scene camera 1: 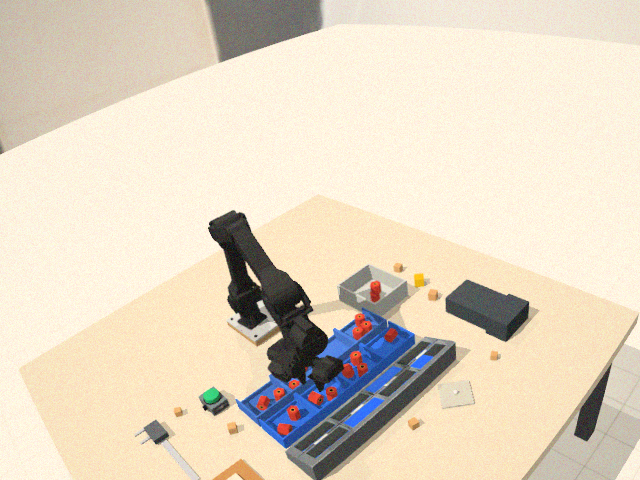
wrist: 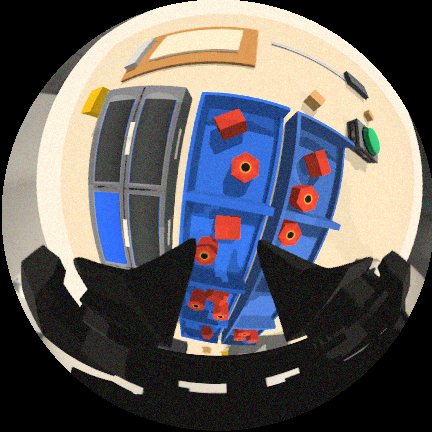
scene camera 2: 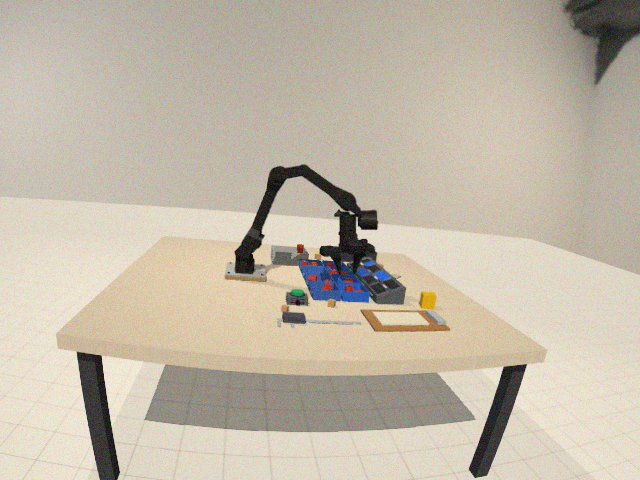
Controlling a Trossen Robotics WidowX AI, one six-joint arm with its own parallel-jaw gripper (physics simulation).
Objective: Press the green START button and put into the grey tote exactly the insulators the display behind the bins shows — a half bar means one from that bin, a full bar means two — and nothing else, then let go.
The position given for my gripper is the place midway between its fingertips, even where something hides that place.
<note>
I see my gripper (scene camera 1: 312, 387), a grey plate (scene camera 1: 464, 397), a dark box (scene camera 1: 500, 315) and a grey tote (scene camera 1: 355, 290).
My gripper shows as well in the wrist view (wrist: 226, 244) and in scene camera 2 (scene camera 2: 347, 274). The wrist view does not show the grey plate, which is hidden by my gripper.
</note>
